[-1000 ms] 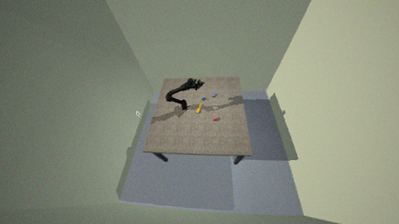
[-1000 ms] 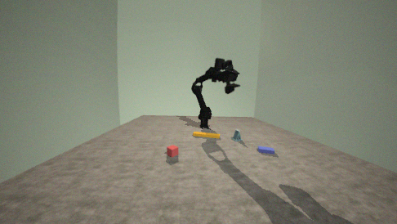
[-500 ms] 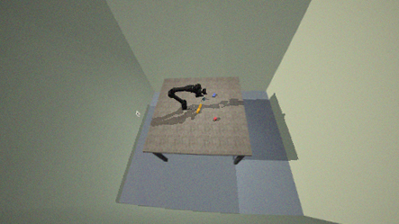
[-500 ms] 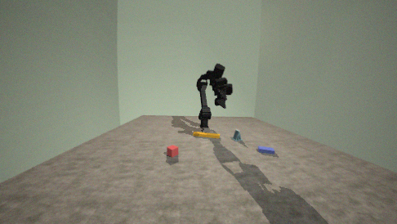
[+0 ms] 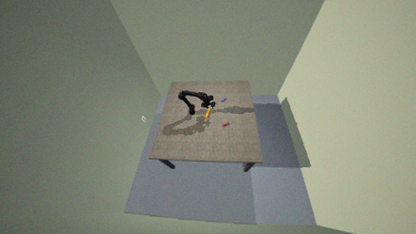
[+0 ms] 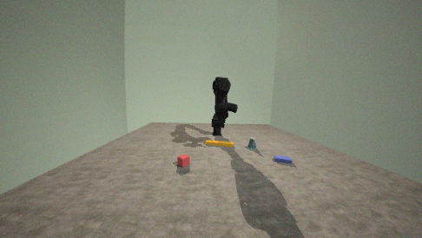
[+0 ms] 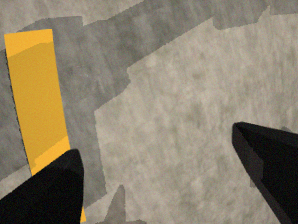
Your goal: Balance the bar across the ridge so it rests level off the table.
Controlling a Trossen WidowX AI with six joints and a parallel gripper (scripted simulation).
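My gripper tip is 11 cm above the yellow bar, 5 cm past it and 1 cm to the left of it. Also, from my gripper tip: flat blue block 24 cm to the left, 17 cm ahead, 11 cm below; then red cube 18 cm to the right, 17 cm ahead, 10 cm below.
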